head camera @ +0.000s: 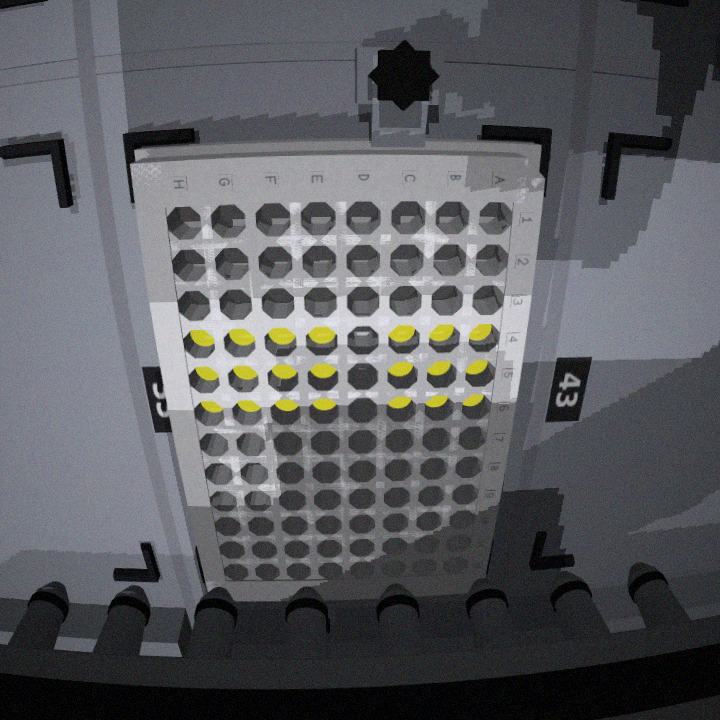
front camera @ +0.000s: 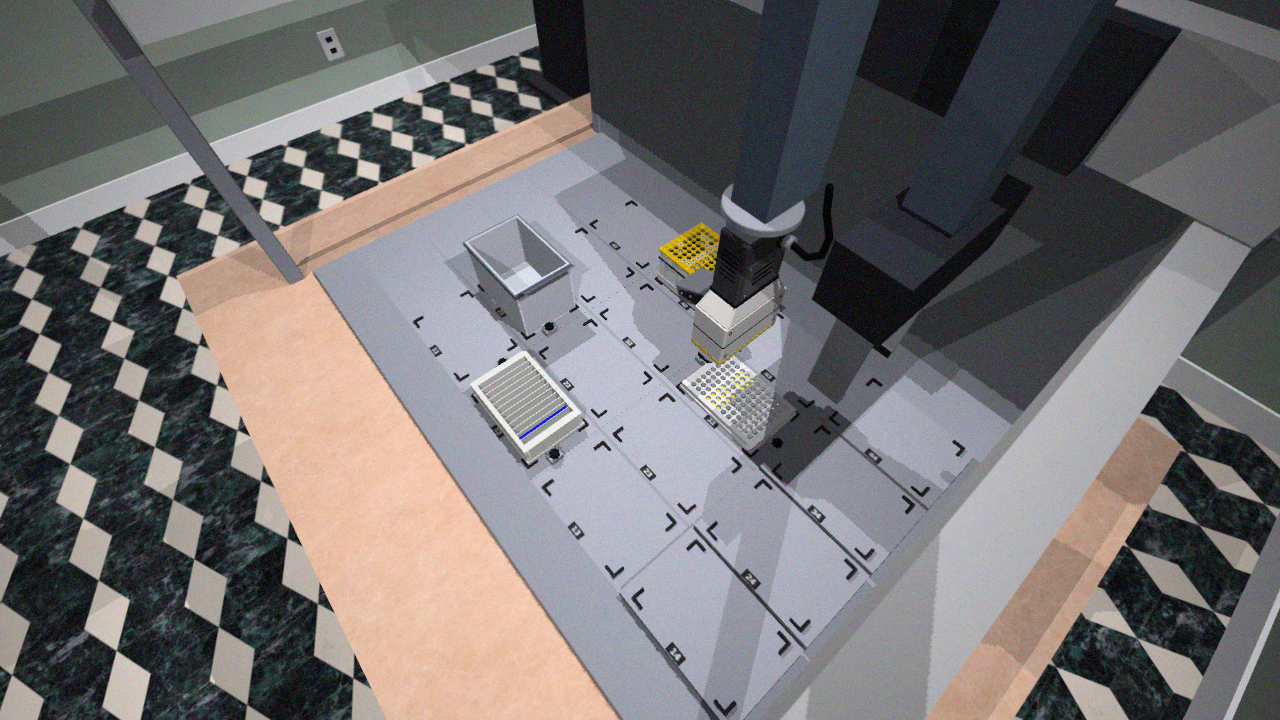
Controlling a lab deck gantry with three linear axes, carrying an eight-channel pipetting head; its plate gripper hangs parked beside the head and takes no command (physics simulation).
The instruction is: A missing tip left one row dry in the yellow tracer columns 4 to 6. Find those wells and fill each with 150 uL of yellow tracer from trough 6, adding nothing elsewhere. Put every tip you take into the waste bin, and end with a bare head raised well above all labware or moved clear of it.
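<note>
The white well plate (front camera: 723, 367) (head camera: 151, 268) has yellow liquid in columns 4 to 6 in every row but D. Wells D4 (head camera: 362, 340), D5 (head camera: 362, 376) and D6 (head camera: 362, 409) look dark. The pipetting head (front camera: 735, 324) is above the plate's rear end in the front view. Its nozzles (head camera: 397, 604) show dark, rounded ends without tips. The trough reservoir (front camera: 501, 420) has one blue trough; yellow in trough 6 cannot be made out. The waste bin (front camera: 546, 304) stands behind it. The yellow tip rack (front camera: 687, 252) is partly hidden by the head. The parked gripper's fingers cannot be made out.
A dark box-shaped carriage (front camera: 886, 268) hangs right of the head. Black clamp knobs (front camera: 549, 326) (head camera: 403, 75) stand beside the labware. A grey post (front camera: 201, 152) rises at the deck's left corner. The waste bin's walls stand taller than the reservoir.
</note>
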